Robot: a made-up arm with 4 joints.
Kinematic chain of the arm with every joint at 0, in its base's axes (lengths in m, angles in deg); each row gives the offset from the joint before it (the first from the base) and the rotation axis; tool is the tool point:
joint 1: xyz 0 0 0.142 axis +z
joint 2: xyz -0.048 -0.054 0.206 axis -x
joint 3: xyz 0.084 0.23 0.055 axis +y
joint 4: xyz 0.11 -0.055 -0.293 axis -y
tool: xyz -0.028 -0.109 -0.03
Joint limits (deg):
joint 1: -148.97..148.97
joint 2: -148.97..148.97
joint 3: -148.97..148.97
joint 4: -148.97..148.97
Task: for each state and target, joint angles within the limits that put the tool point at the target. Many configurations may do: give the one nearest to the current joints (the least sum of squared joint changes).
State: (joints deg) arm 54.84 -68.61 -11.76 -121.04
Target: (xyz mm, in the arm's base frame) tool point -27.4 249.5 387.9
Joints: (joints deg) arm 76.06 -79.01 -25.23 -124.94
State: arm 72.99 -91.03 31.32 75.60
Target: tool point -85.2 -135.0 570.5
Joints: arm 90.92 -133.07 50.29 72.65
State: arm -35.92 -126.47 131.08 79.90
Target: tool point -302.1 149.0 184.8
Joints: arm -69.13 -148.97 148.74 128.12
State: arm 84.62 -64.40 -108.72 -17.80
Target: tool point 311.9 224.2 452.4
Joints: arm 66.69 -75.82 -97.48 -29.77
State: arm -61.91 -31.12 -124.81 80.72
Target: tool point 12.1 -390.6 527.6
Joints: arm -65.76 -46.90 -90.72 77.51
